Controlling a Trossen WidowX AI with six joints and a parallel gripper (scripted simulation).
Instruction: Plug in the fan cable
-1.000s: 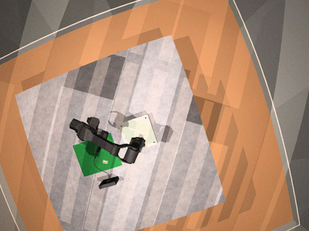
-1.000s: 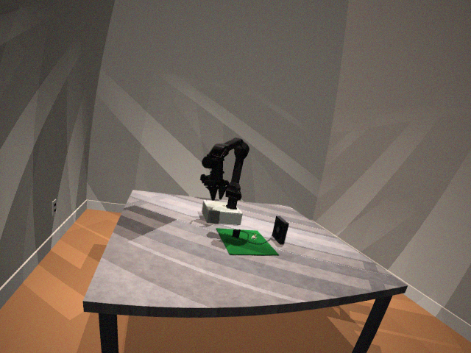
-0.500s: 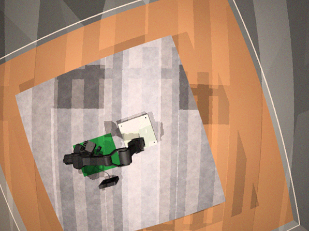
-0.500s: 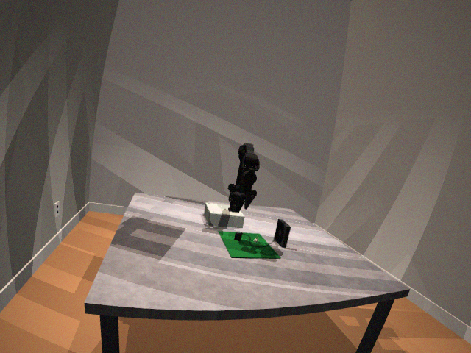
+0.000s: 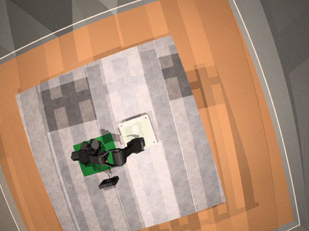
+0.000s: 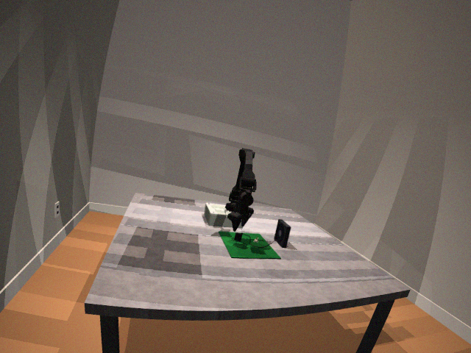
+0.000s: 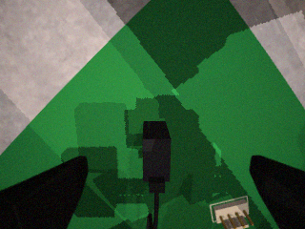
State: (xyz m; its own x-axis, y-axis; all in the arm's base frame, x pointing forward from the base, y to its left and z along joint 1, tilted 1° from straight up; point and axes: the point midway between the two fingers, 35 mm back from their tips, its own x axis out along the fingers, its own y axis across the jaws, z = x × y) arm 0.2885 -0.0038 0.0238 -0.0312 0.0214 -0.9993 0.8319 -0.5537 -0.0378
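The black plug is 4 cm below my gripper tip, 1 cm to the left of it and 1 cm ahead of it. Also, from my gripper tip: board: 8 cm below, 5 cm to the left, 4 cm ahead; then white four-pin header: 11 cm to the left, 6 cm below, 1 cm behind; then fan: 24 cm to the left, 2 cm behind.
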